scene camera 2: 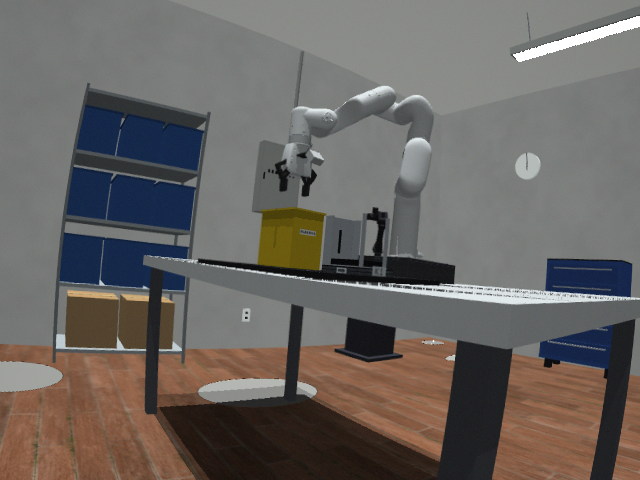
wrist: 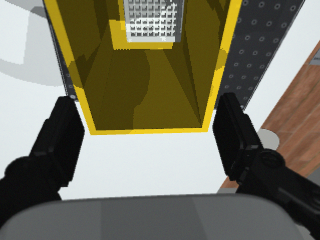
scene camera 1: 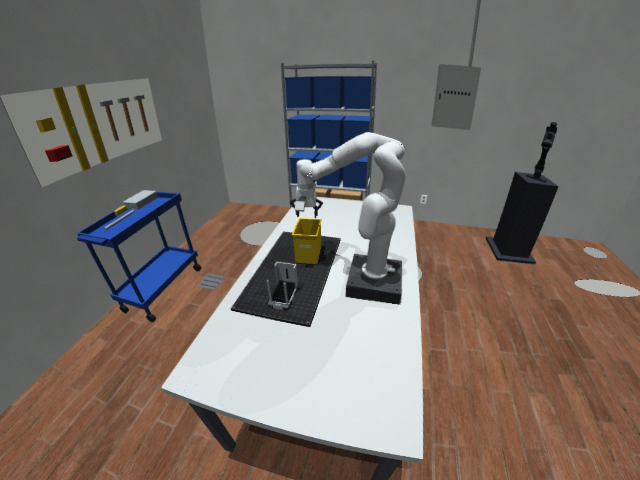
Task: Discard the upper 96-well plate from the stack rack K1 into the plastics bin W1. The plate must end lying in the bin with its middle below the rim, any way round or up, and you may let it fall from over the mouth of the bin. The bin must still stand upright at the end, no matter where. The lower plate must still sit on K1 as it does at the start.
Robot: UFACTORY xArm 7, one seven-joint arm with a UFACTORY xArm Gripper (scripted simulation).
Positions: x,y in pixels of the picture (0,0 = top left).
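Scene:
A yellow plastics bin W1 is visible in scene camera 1, in the wrist view and in scene camera 2 (291,237). On the yellow plastics bin W1, (wrist: 123,87) and (scene camera 1: 316,231) are the same spot.

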